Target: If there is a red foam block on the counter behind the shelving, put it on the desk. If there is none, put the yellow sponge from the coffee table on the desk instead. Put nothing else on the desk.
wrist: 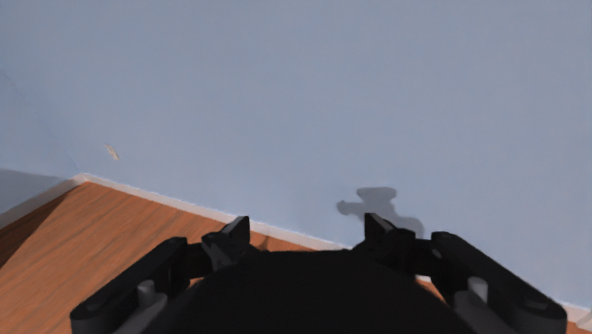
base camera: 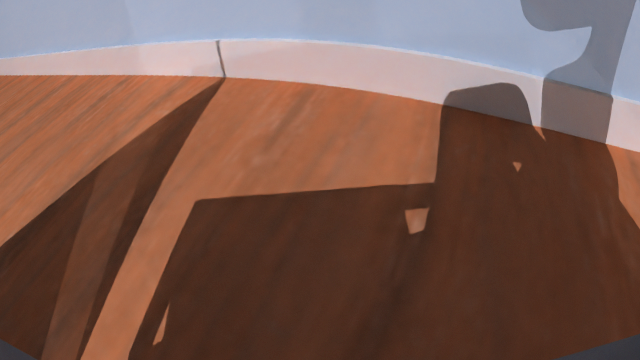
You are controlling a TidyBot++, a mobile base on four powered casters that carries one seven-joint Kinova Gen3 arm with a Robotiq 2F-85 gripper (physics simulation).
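Places are measured from the arm's base along level axes (x ahead, y left, z up), in metres.
Pixels of known places: gripper, fingertip midpoint: (wrist: pixel 306 227).
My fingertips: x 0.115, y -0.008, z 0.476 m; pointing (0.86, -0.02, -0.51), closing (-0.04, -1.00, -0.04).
Behind a point stands the place of what it marks.
My gripper (wrist: pixel 306 227) {x 0.115, y -0.008, z 0.476 m} is open, with its two fingers wide apart and no object between them. It faces a blue wall in the wrist view. The red foam block, the counter, the shelving, the desk, the coffee table and the yellow sponge do not show in the base camera view or the wrist view.
The blue wall (base camera: pixel 300 20) {x 0.736, y 0.043, z -0.268 m} (wrist: pixel 300 110) {x 0.709, y -0.019, z 0.356 m} with a pale baseboard (base camera: pixel 325 62) {x 0.705, y 0.006, z -0.347 m} (wrist: pixel 165 200) {x 1.131, y 0.983, z -0.344 m} runs across the front. A wall corner is at the left in the wrist view. The wooden floor (base camera: pixel 310 130) {x 0.568, y 0.038, z -0.397 m} (wrist: pixel 100 230) {x 0.942, y 1.366, z -0.396 m} carries dark shadows, one reaching up the wall at the right.
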